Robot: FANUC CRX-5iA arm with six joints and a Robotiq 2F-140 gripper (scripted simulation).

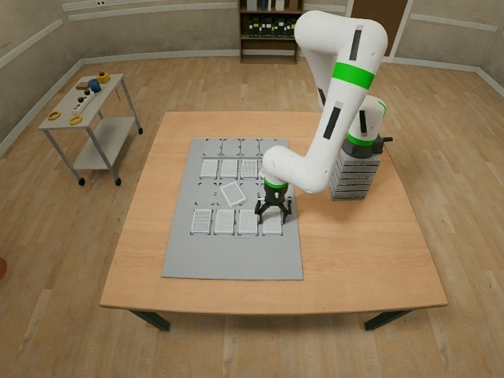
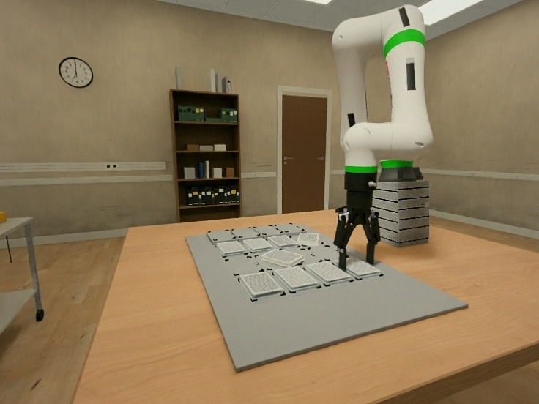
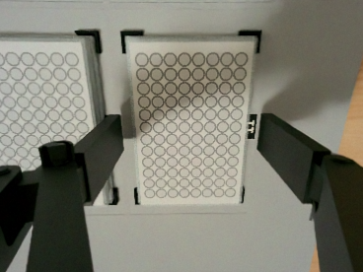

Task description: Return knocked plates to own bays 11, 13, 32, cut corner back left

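The sealed 96-well plate is 3 cm below my hand.
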